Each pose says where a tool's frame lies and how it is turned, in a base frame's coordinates. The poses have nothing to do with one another.
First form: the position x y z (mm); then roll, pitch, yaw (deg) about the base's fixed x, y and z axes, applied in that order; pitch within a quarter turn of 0, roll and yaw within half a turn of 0.
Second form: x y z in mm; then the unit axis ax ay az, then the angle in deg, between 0 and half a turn. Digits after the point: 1 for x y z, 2 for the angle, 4 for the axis.
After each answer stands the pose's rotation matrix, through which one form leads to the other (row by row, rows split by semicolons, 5 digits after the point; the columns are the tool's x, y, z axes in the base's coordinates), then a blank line. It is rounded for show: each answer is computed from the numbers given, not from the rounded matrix.
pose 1, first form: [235.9, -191.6, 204.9, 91.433, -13.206, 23.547]
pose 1, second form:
[235.9, -191.6, 204.9, 0.9509, 0.0888, 0.2964, 97.07]
0.89249 -0.19937 0.40461; 0.38894 -0.11416 -0.91416; 0.22845 0.97325 -0.02435

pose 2, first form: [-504.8, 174.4, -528.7, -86.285, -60.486, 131.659]
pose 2, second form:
[-504.8, 174.4, -528.7, 0.1139, -0.8407, 0.5293, 110.18]
-0.32745 -0.62563 -0.70806; 0.36806 0.60573 -0.70543; 0.87024 -0.49160 0.03192

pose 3, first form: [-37.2, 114.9, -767.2, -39.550, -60.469, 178.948]
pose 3, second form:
[-37.2, 114.9, -767.2, 0.4788, -0.3014, 0.8246, 159.51]
-0.49281 -0.56809 0.65910; 0.00905 -0.76077 -0.64896; 0.87009 -0.31385 0.38006

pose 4, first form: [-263.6, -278.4, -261.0, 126.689, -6.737, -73.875]
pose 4, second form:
[-263.6, -278.4, -261.0, 0.7571, -0.6050, -0.2466, 134.15]
0.27582 -0.60009 -0.75088; -0.95402 -0.07557 -0.29005; 0.11731 0.79635 -0.59335

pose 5, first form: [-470.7, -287.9, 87.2, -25.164, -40.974, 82.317]
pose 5, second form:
[-470.7, -287.9, 87.2, 0.1056, -0.5806, 0.8073, 84.79]
0.10094 -0.85969 -0.50074; 0.74823 0.39732 -0.53131; 0.65572 -0.32104 0.68335

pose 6, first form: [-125.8, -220.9, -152.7, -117.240, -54.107, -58.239]
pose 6, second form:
[-125.8, -220.9, -152.7, -0.7983, 0.1670, -0.5786, 155.03]
0.30860 -0.01004 0.95114; -0.49848 -0.85334 0.15272; 0.81011 -0.52125 -0.26835

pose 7, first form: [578.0, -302.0, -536.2, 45.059, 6.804, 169.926]
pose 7, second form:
[578.0, -302.0, -536.2, -0.0211, 0.3879, 0.9215, 168.11]
-0.97765 -0.20613 0.04142; 0.17369 -0.68082 0.71156; -0.11847 0.70285 0.70140

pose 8, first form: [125.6, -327.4, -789.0, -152.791, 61.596, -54.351]
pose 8, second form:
[125.6, -327.4, -789.0, -0.7529, 0.5347, 0.3837, 131.96]
0.27724 -0.95709 -0.08438; -0.38654 -0.19150 0.90217; -0.87962 -0.21750 -0.42305

